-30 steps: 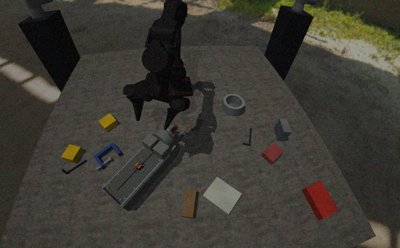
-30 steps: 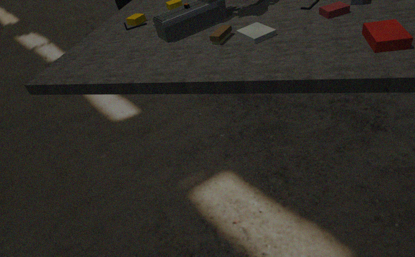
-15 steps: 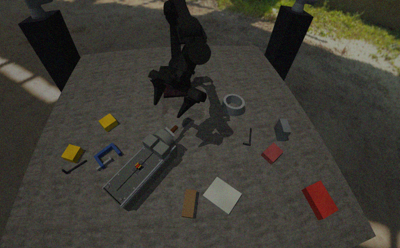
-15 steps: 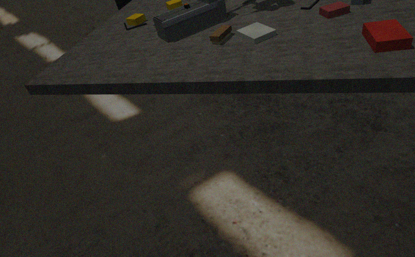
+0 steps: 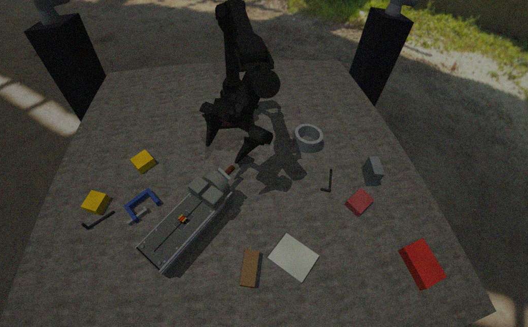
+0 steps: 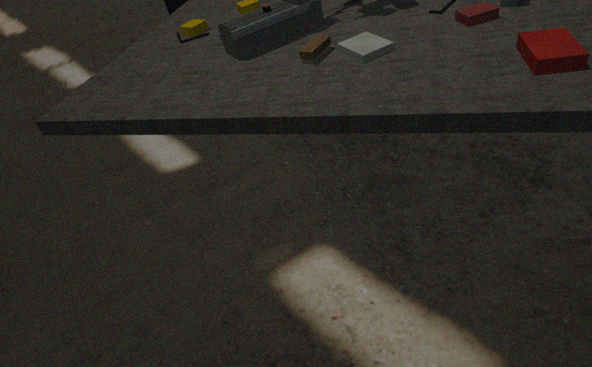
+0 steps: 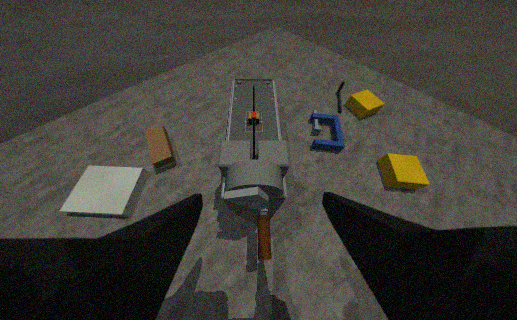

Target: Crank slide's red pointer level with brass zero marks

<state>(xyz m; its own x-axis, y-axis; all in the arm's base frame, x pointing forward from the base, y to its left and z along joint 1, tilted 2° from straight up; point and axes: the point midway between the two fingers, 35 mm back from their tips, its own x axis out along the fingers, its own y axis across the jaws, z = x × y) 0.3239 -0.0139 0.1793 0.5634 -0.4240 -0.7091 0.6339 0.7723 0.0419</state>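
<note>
My gripper tip is 100 mm above the brown crank handle, 20 mm past it and 10 mm to the right of it. Also, from my gripper tip: white plate: 220 mm ahead, 170 mm to the left, 150 mm below; red pointer: 130 mm ahead, 100 mm to the right, 80 mm below; brown block: 240 mm ahead, 150 mm below, 60 mm to the left.
</note>
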